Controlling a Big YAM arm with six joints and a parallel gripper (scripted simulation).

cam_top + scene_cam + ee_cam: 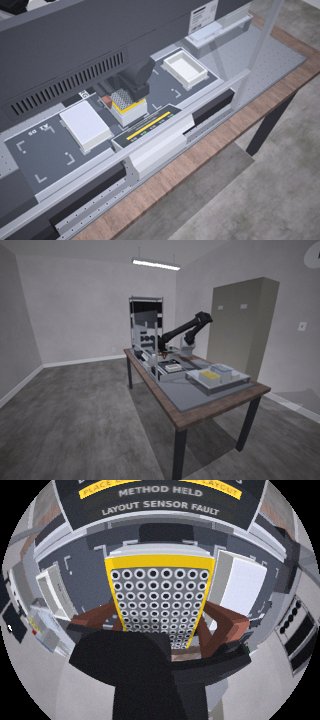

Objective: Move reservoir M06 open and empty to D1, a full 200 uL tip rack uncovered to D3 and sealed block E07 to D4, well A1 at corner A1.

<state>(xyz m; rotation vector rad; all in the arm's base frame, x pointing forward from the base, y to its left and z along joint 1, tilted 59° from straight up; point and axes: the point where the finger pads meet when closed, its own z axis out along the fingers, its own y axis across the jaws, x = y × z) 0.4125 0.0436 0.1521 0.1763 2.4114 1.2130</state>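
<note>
My hand is 1 cm past the yellow tip rack, 1 cm to the left of it and 1 cm below it. The rest, counted from my hand: sealed deep-well block: 1 cm ahead, 12 cm to the right, 2 cm below; then upright post: 16 cm ahead, 32 cm to the left, 14 cm above; then white one-well reservoir: 2 cm behind, 25 cm to the left, 4 cm below.
</note>
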